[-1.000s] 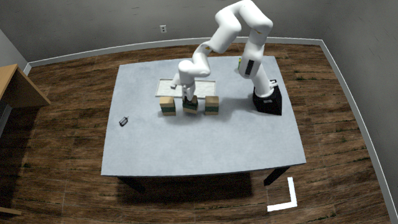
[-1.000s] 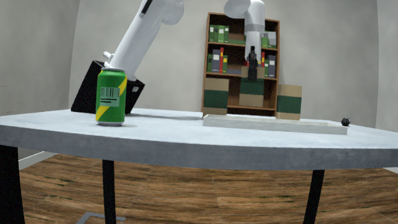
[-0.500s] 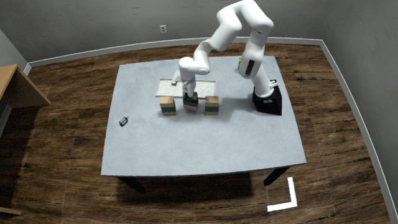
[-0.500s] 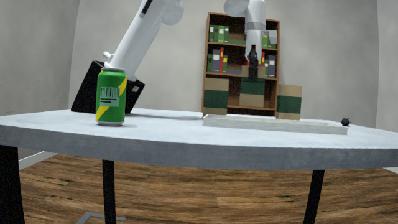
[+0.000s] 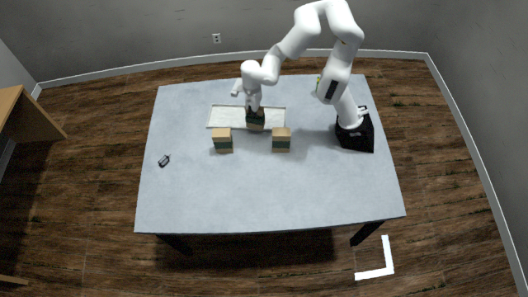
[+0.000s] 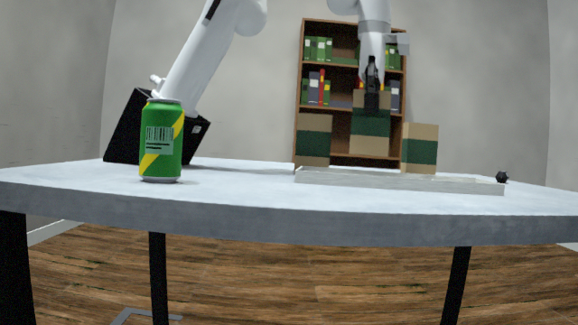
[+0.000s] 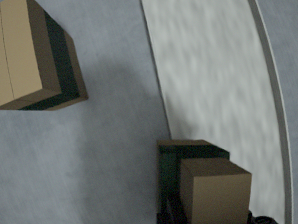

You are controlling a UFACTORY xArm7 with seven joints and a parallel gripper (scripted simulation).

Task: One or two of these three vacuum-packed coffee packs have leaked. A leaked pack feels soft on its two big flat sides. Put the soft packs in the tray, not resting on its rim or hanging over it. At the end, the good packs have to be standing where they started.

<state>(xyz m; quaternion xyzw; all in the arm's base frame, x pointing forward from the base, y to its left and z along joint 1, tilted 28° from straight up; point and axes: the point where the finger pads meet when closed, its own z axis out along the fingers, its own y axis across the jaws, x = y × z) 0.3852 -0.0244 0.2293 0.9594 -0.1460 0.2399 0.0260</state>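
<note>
My hand is 16 cm above the tray, 8 cm to the left of it and 5 cm short of it. Also, from my hand: small black object (45 cm ahead, 15 cm below, 14 cm to the left); then green can (37 cm behind, 25 cm to the right, 10 cm below).
</note>
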